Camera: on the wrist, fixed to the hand. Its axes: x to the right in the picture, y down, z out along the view.
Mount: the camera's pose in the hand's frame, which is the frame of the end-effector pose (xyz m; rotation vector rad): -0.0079 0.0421 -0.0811 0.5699 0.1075 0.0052
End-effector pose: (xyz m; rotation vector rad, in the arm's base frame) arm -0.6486 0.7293 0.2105 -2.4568 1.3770 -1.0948
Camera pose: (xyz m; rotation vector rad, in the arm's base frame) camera -0.7325 0.7299 0.2476 -2.0036 0.9186 -1.3994
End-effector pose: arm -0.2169 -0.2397 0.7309 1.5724 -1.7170 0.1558
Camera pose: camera -0.2179 -0.1777 0.7985 1.9152 -1.6759 0.7746
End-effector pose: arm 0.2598 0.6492 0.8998 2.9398 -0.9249 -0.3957
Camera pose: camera 0.2504 0.6156 0.9846 -2.5195 0.8857 -0.0324
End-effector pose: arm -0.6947 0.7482 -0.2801 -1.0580 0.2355 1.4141
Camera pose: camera -0.6973 0.6775 -0.3385 -0.6580 0.6759 1.1905
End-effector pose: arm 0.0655 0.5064 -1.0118 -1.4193 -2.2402 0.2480
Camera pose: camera 0.1411 0.5103 -0.9600 -1.0963 -1.8681 0.7270
